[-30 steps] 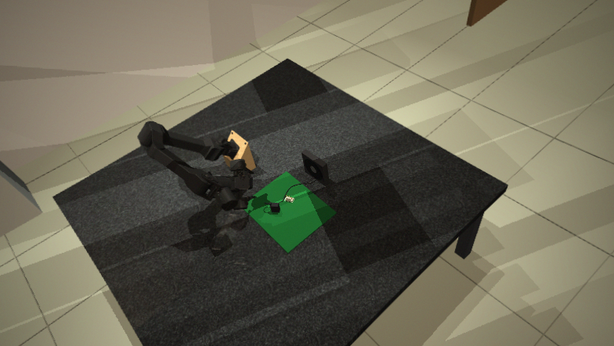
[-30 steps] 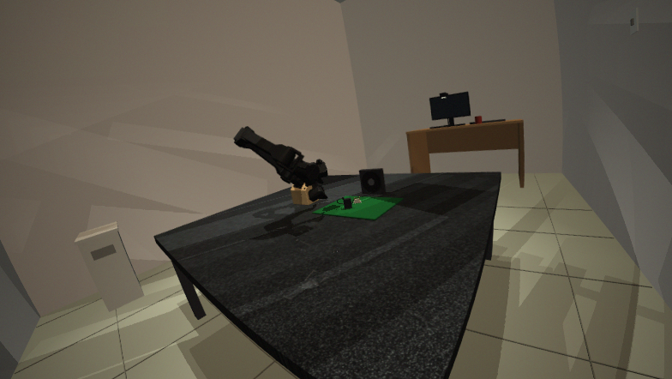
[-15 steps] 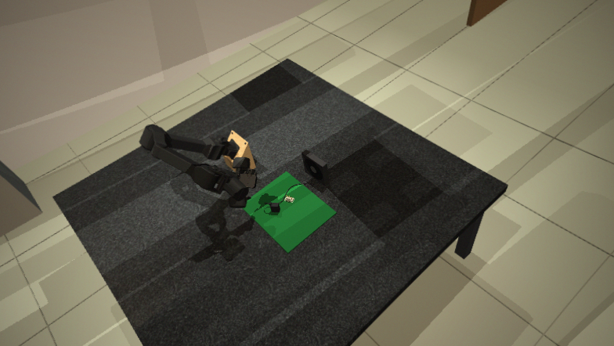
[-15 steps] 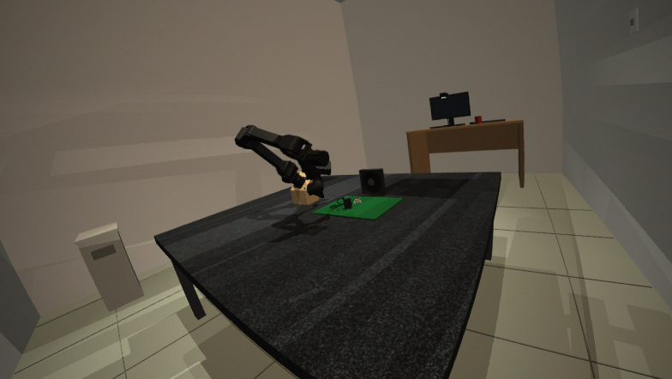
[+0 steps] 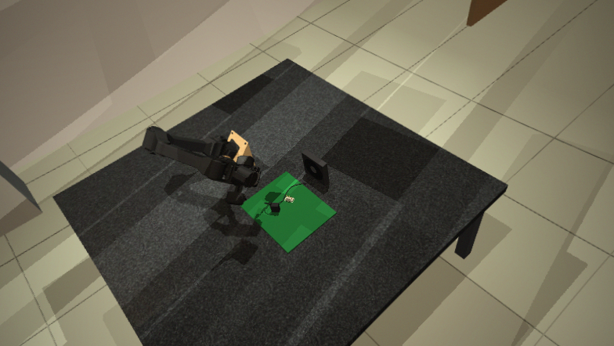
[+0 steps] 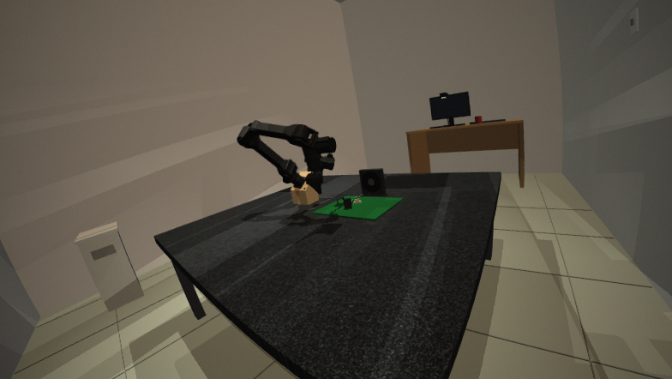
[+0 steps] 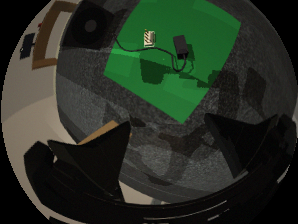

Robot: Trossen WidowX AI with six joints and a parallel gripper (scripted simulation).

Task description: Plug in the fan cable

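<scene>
Right now my gripper tip is 90 mm short of the dark fan plug, 50 mm to the right of it and 70 mm above it. Also, from my gripper tip: black fan 60 mm ahead, 270 mm to the left, 40 mm below; green board 110 mm ahead, 90 mm to the left, 110 mm below.
</scene>
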